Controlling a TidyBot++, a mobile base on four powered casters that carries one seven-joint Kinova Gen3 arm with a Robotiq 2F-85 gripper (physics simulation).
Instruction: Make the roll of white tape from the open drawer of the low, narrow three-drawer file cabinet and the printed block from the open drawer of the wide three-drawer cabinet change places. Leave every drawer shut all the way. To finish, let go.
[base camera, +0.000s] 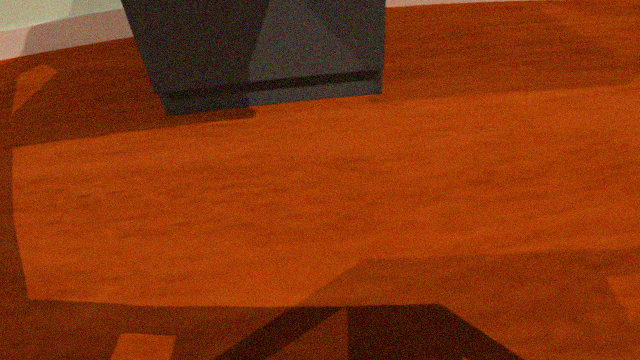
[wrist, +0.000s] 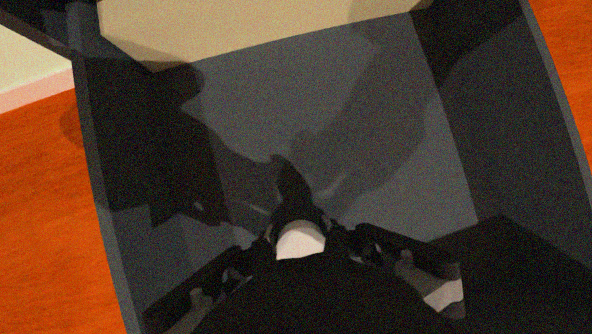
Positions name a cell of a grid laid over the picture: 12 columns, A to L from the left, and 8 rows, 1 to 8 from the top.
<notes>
I see my gripper (wrist: G6) and a roll of white tape (wrist: G6).
The base camera view does not show the roll of white tape: it is out of frame.
</notes>
